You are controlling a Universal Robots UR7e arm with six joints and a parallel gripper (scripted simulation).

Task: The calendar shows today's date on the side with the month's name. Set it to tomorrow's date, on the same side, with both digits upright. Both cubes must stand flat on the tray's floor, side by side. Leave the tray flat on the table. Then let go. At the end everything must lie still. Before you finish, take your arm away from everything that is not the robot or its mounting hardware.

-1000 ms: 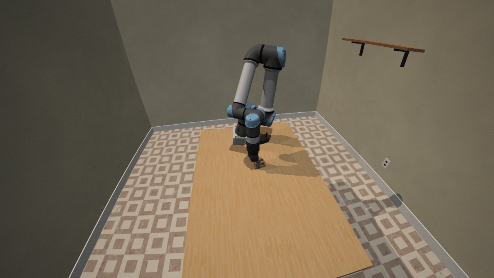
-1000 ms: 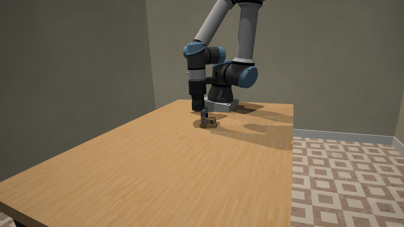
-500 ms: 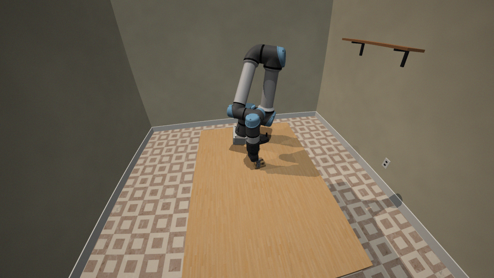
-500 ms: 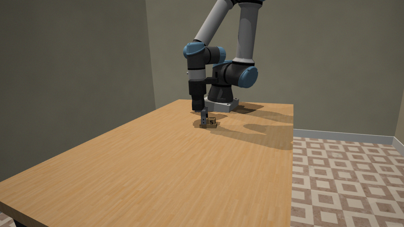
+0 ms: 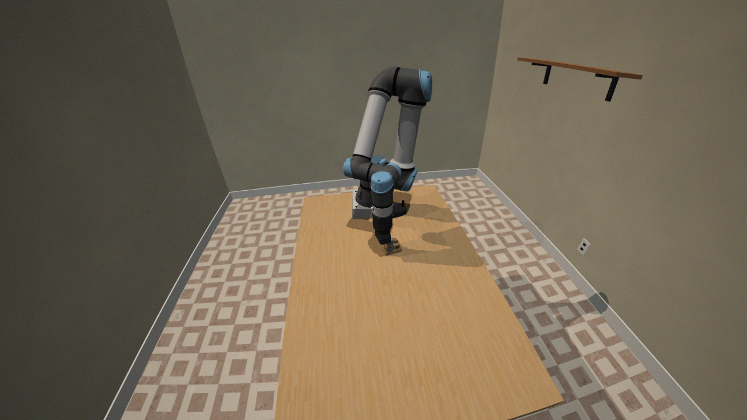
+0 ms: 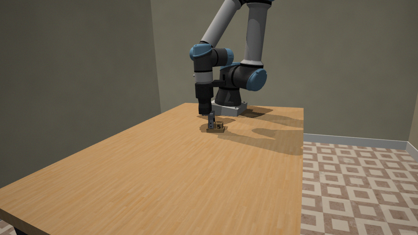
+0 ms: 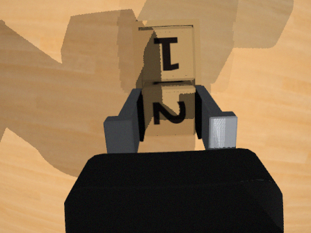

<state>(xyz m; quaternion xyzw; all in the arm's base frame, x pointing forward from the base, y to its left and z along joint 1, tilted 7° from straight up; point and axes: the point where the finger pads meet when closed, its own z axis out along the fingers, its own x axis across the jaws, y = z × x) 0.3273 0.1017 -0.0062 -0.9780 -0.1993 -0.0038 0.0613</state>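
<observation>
Right now the wooden tray is 3 cm below my hand, 1 cm to the left of it and 1 cm behind it. Also, from my hand: wooden digit cube: 3 cm to the left, 1 cm below, 1 cm behind.
</observation>
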